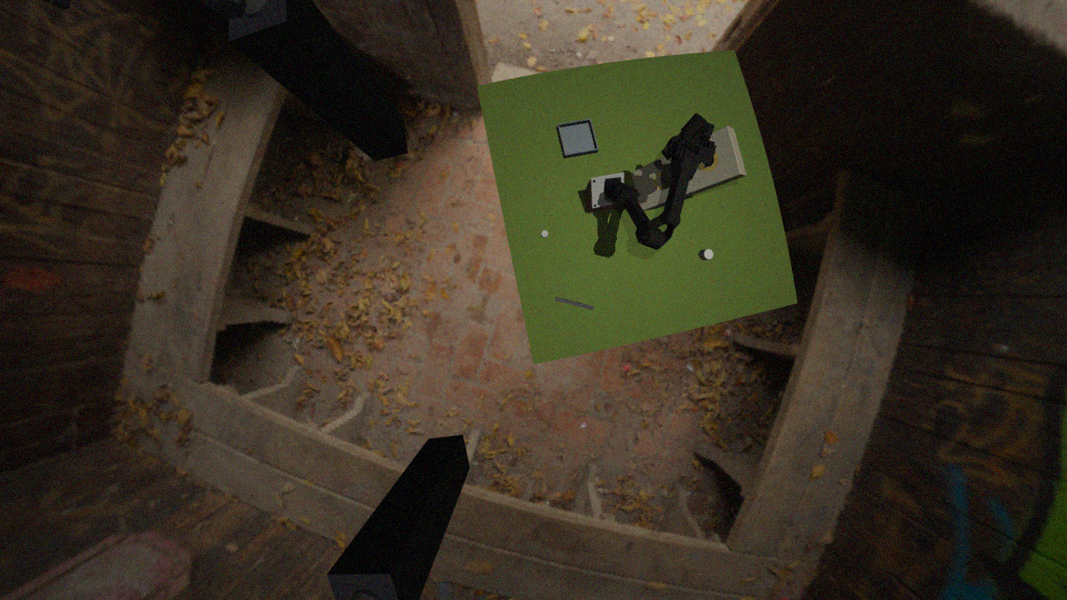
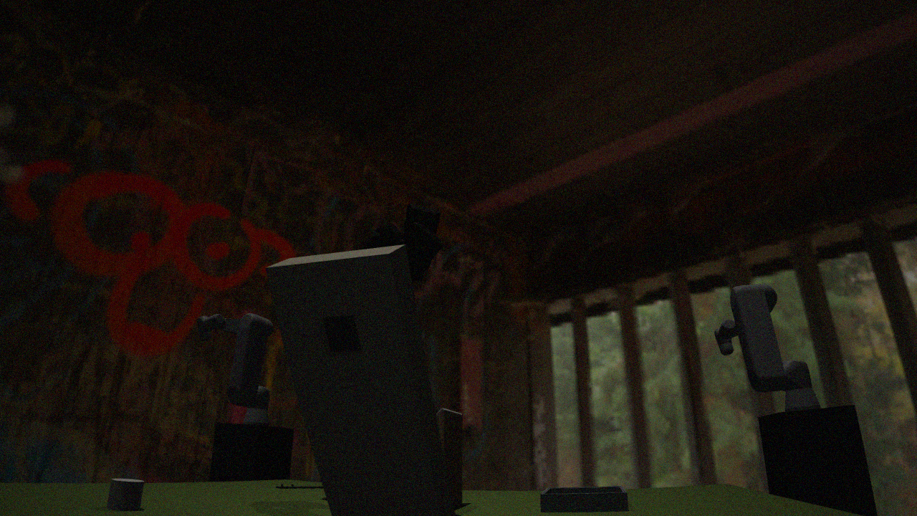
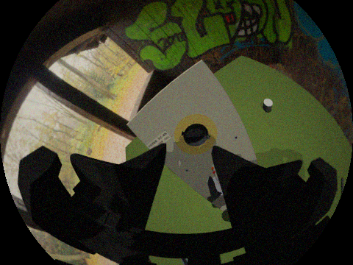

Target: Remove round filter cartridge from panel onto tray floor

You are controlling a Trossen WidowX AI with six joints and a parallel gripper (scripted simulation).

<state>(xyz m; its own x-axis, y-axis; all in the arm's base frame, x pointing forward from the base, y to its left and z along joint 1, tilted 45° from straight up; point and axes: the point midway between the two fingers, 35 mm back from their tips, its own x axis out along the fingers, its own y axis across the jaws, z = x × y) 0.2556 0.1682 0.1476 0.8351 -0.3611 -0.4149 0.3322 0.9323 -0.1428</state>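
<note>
Now: the round filter cartridge 20 mm behind my gripper tip, 10 mm to the right of it and 130 mm below it. From my gripper tip the other things lie so: grey tray 360 mm behind, 270 mm to the left, 340 mm below.
</note>
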